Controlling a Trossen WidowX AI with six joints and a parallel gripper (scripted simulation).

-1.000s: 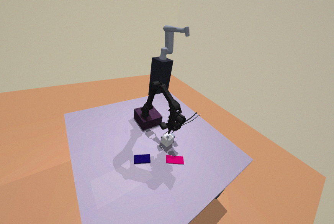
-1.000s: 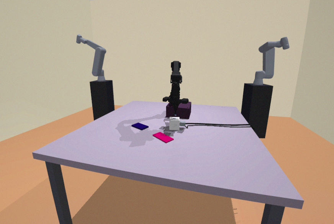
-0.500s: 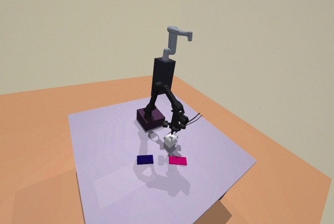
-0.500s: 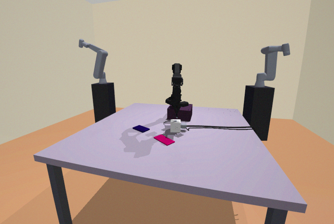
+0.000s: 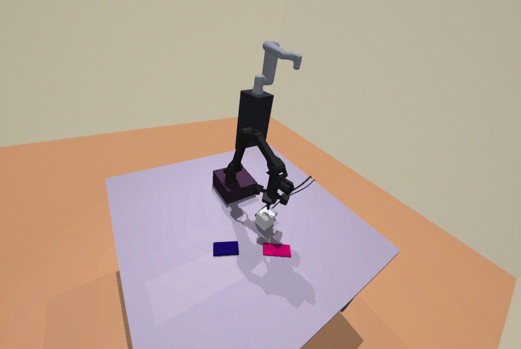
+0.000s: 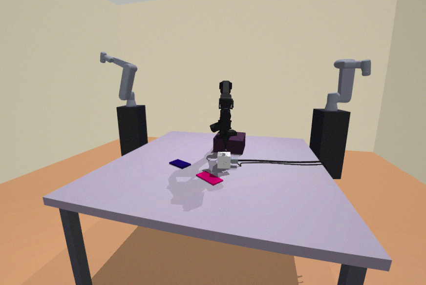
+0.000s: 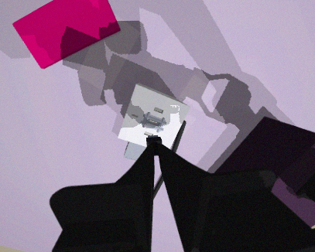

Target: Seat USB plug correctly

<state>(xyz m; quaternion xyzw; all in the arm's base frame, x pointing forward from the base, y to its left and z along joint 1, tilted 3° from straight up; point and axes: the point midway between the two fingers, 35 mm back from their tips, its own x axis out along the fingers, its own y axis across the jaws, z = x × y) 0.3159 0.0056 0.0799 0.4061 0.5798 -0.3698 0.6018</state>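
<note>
Now: the dark USB plug 20 mm below my gripper tip. Also, from my gripper tip: dark blue card: 280 mm to the right, 130 mm below, 10 mm behind; grey socket: 70 mm below, 10 mm to the right; magenta card: 160 mm ahead, 130 mm below, 80 mm to the right.
</note>
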